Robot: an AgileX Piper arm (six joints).
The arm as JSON. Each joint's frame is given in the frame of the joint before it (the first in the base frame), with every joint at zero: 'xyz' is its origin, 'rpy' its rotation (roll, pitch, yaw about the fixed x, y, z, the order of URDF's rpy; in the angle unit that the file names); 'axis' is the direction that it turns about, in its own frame. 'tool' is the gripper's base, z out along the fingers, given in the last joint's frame.
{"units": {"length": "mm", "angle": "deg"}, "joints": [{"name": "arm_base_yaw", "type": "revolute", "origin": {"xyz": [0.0, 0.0, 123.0], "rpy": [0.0, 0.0, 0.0]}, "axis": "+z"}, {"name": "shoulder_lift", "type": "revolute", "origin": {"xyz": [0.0, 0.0, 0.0], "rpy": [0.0, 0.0, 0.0]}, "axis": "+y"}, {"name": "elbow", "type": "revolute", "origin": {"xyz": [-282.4, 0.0, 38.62], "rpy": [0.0, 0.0, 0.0]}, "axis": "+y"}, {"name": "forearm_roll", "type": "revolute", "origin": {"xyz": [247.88, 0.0, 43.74], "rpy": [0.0, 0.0, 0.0]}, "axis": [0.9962, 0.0, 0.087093]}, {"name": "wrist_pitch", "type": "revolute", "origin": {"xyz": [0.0, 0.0, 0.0], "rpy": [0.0, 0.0, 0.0]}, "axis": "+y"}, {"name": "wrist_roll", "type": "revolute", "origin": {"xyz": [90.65, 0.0, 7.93], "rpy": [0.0, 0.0, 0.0]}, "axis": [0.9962, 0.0, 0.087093]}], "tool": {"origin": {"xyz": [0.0, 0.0, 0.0], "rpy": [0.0, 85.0, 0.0]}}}
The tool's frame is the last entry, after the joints.
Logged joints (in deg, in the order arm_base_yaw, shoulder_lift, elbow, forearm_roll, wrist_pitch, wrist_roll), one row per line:
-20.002 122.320 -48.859 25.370 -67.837 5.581
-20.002 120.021 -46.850 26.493 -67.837 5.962
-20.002 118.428 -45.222 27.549 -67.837 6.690
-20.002 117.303 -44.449 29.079 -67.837 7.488
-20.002 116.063 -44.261 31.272 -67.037 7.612
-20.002 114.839 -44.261 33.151 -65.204 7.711
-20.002 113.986 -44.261 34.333 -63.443 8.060
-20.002 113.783 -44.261 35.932 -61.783 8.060
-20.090 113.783 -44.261 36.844 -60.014 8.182
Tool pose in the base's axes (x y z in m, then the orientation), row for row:
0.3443 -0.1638 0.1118 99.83 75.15 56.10
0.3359 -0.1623 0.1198 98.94 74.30 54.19
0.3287 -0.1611 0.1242 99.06 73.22 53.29
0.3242 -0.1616 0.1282 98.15 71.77 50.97
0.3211 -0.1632 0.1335 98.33 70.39 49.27
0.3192 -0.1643 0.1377 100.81 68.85 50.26
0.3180 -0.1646 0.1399 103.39 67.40 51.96
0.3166 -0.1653 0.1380 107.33 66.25 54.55
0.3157 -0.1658 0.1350 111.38 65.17 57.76
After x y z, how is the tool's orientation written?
As angles about the fixed x, y, z axes (roll, pitch, yaw), in degrees.
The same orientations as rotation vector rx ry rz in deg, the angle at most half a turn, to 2 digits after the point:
45.27 81.58 -22.18
46.56 80.74 -22.30
48.08 80.07 -22.20
50.03 78.79 -22.14
52.34 77.60 -22.45
54.75 77.26 -22.18
56.68 77.34 -21.51
58.91 77.93 -21.39
60.71 78.96 -21.01

